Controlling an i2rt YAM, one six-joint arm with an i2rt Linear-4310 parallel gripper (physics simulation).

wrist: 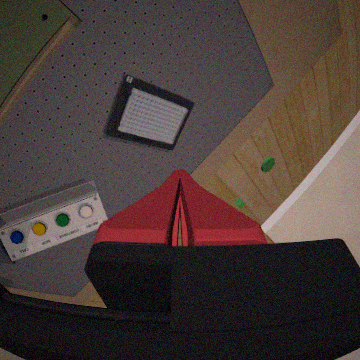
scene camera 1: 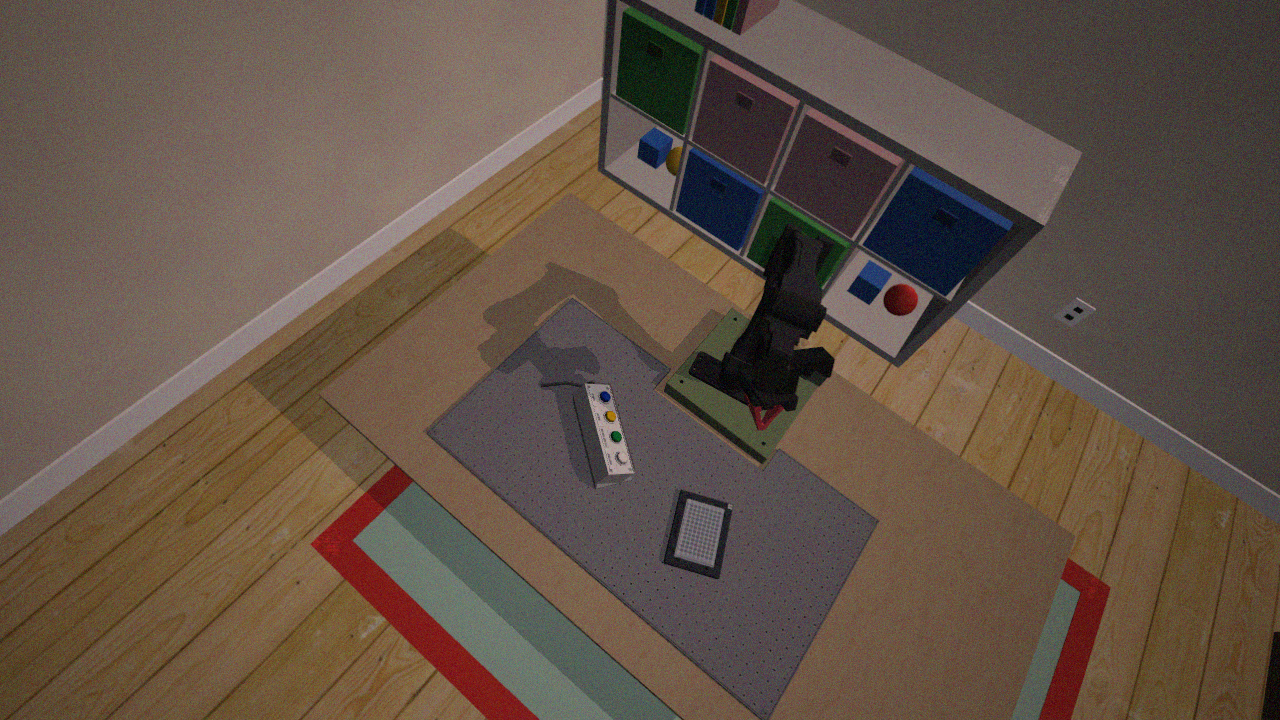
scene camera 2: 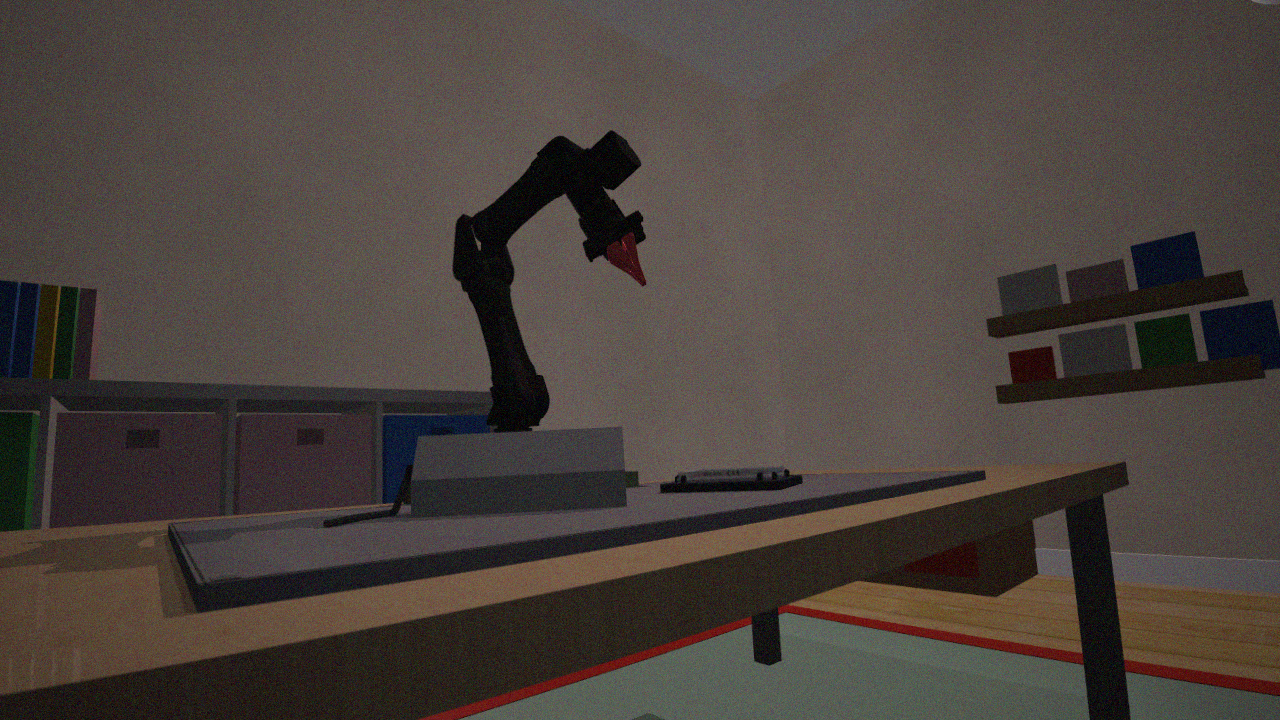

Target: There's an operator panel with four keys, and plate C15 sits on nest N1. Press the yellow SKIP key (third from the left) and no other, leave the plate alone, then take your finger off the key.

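Frame: origin at the arm's base, x right, y ahead, z up, level; metres.
Seen in the pictures: gripper, fingertip midpoint: (wrist: 179, 178) (scene camera 1: 761, 429) (scene camera 2: 644, 284); arm's base at its link origin: (scene camera 1: 729, 381).
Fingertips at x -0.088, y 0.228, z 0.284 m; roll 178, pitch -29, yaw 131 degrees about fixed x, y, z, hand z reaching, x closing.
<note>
Offsets run from my fingertips to a thing's top centre. Level surfaces: height alone.
The operator panel {dz -0.231, dx +0.287, dy +0.049 m} (scene camera 1: 601, 440) (scene camera 2: 519, 470) (wrist: 50, 225) is a light box on the grey board, with a blue, a yellow, a green and a white key in a row. The yellow SKIP key {dz -0.240, dx +0.288, dy +0.016 m} (scene camera 1: 611, 416) (wrist: 39, 229) lies between the blue key {dz -0.240, dx +0.323, dy -0.020 m} (scene camera 1: 605, 396) (wrist: 17, 237) and the green key {dz -0.240, dx +0.253, dy +0.052 m} (scene camera 1: 615, 437) (wrist: 62, 220). The plate {dz -0.289, dx -0.004, dy +0.133 m} (scene camera 1: 702, 531) (scene camera 2: 732, 473) (wrist: 153, 117) sits flat on its dark nest (scene camera 1: 673, 528) (scene camera 2: 729, 486) (wrist: 114, 117). My gripper (scene camera 1: 761, 427) (scene camera 2: 643, 283) (wrist: 179, 178) is shut and empty, high above the table, apart from the panel and the plate.
The grey perforated board {dz -0.315 m} (scene camera 1: 769, 608) (scene camera 2: 295, 559) (wrist: 210, 55) lies on the wooden table (scene camera 1: 939, 537) (scene camera 2: 537, 617). The arm stands on a green base plate (scene camera 1: 716, 409) (wrist: 30, 40). A dark cable (scene camera 1: 562, 385) (scene camera 2: 362, 518) runs from the panel. A cube shelf (scene camera 1: 939, 98) stands behind the table.
</note>
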